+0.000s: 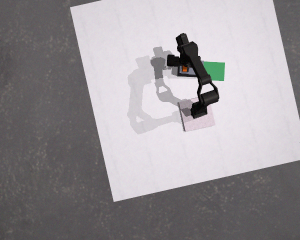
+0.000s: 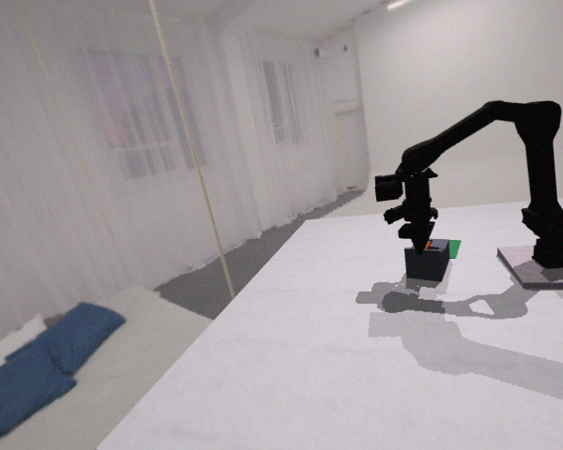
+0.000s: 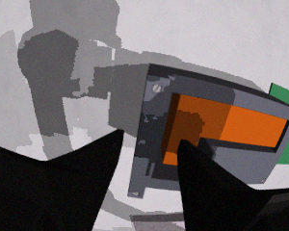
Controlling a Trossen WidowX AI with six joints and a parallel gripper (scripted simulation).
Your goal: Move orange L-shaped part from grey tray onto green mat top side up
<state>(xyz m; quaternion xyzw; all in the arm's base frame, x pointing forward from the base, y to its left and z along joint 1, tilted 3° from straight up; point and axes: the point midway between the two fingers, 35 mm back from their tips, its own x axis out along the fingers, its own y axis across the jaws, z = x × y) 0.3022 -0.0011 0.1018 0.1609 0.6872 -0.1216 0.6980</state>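
My gripper tip is 50 mm to the left of the orange L-shaped part, 30 mm above it and 20 mm past it.
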